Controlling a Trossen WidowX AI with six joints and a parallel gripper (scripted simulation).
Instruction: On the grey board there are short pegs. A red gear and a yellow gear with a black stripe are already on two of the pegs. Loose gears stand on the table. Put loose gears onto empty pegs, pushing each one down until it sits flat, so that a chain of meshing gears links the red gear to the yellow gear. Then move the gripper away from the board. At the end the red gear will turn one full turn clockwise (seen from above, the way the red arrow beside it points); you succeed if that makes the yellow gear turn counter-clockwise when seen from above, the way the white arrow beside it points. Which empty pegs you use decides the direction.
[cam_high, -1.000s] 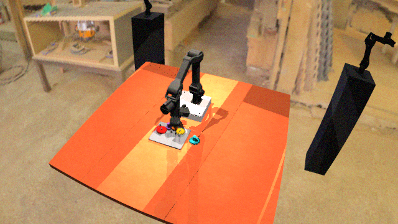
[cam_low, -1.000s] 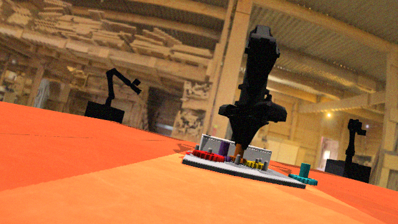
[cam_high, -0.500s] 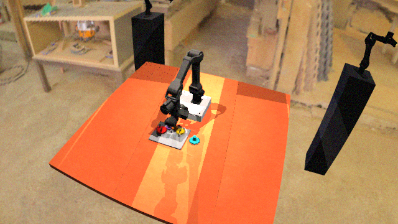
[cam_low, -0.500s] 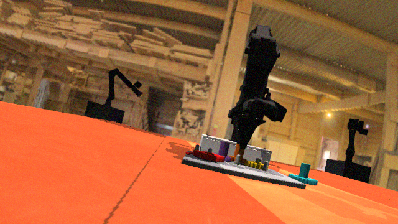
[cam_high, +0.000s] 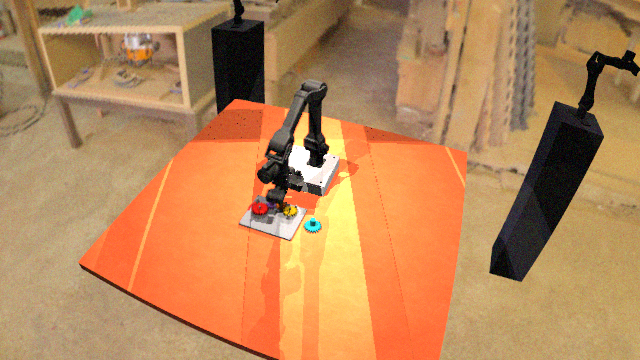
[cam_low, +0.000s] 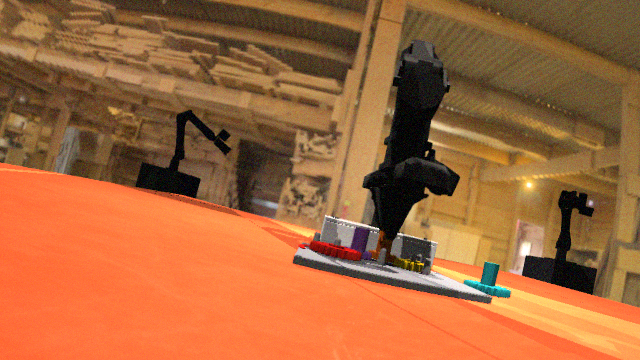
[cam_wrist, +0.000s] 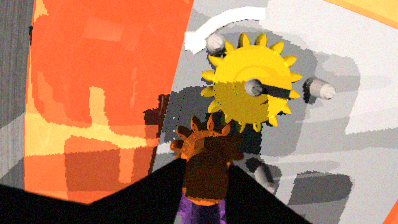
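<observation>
Right now my gripper tip is 10 mm above the orange gear. From my gripper tip the other things lie so: yellow gear: 10 mm ahead, 40 mm to the left, 20 mm below; then purple gear: 10 mm ahead, 40 mm to the right, 20 mm below; then grey board: 60 mm ahead, 10 mm to the right, 30 mm below.
</observation>
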